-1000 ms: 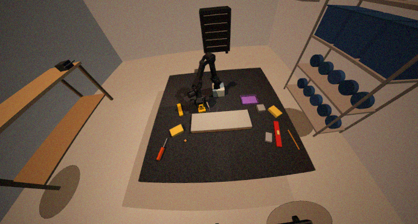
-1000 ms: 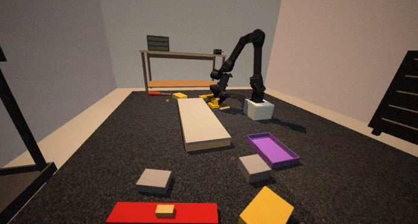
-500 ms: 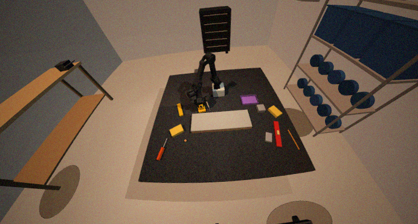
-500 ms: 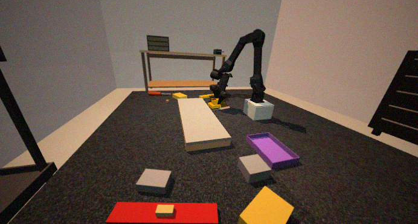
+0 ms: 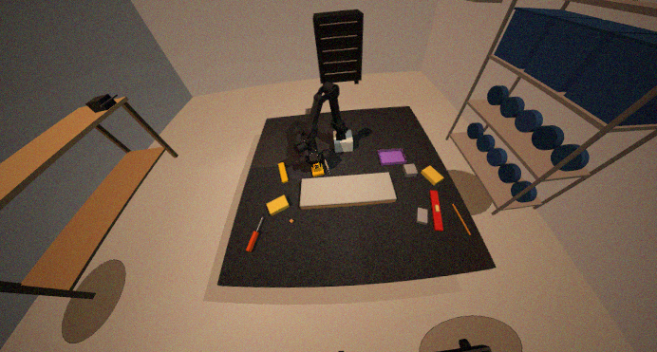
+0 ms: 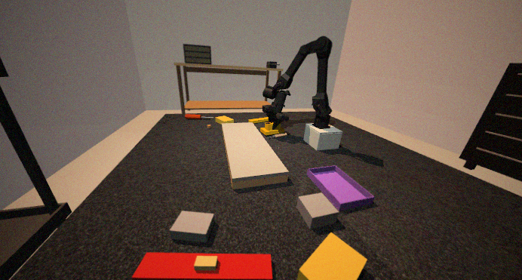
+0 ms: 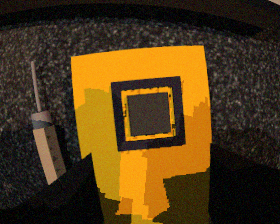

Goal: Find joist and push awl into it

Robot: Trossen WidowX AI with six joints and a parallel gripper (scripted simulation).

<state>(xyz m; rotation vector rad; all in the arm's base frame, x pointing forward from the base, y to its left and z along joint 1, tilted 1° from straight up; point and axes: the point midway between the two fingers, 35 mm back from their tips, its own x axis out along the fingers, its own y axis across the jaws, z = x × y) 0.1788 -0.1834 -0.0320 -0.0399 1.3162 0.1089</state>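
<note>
My gripper tip is now 7 cm to the right of the awl and 2 cm above it. Also, from my gripper tip: purple tray 49 cm to the left, 2 cm below, 2 cm behind; stud finder 2 cm above, 1 cm ahead; square indicator window 3 cm above, 2 cm ahead.
</note>
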